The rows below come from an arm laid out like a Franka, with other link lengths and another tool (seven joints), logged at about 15 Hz.
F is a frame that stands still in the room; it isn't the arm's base.
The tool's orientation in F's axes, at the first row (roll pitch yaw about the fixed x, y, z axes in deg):
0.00, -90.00, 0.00
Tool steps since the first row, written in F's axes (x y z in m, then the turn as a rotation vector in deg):
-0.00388, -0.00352, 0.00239, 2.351, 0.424, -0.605
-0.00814, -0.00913, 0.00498, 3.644, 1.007, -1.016
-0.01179, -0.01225, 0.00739, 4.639, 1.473, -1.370
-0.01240, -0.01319, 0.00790, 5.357, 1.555, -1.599
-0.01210, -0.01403, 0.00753, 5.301, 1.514, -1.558
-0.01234, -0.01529, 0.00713, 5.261, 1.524, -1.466
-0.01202, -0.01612, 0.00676, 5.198, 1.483, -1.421
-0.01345, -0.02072, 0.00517, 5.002, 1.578, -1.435
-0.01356, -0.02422, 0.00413, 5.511, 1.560, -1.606
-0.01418, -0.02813, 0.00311, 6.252, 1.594, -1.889
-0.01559, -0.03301, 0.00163, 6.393, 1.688, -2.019
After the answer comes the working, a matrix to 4 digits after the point.
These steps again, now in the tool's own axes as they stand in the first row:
0.00239, -0.00352, 0.00388, -0.605, 0.424, -2.351
0.00498, -0.00913, 0.00814, -1.016, 1.007, -3.644
0.00739, -0.01225, 0.01179, -1.370, 1.473, -4.639
0.00790, -0.01319, 0.01240, -1.599, 1.555, -5.357
0.00753, -0.01403, 0.01210, -1.558, 1.514, -5.301
0.00713, -0.01529, 0.01234, -1.466, 1.524, -5.261
0.00676, -0.01612, 0.01202, -1.421, 1.483, -5.198
0.00517, -0.02072, 0.01345, -1.435, 1.578, -5.002
0.00413, -0.02422, 0.01356, -1.606, 1.560, -5.511
0.00311, -0.02813, 0.01418, -1.889, 1.594, -6.252
0.00163, -0.03301, 0.01559, -2.019, 1.688, -6.393

The tool's axes in the first row as the columns of a matrix, in F's axes (rounded; the answer above uses it unrounded):
0.0000, 0.0000, -1.0000
0.0000, 1.0000, 0.0000
1.0000, 0.0000, 0.0000

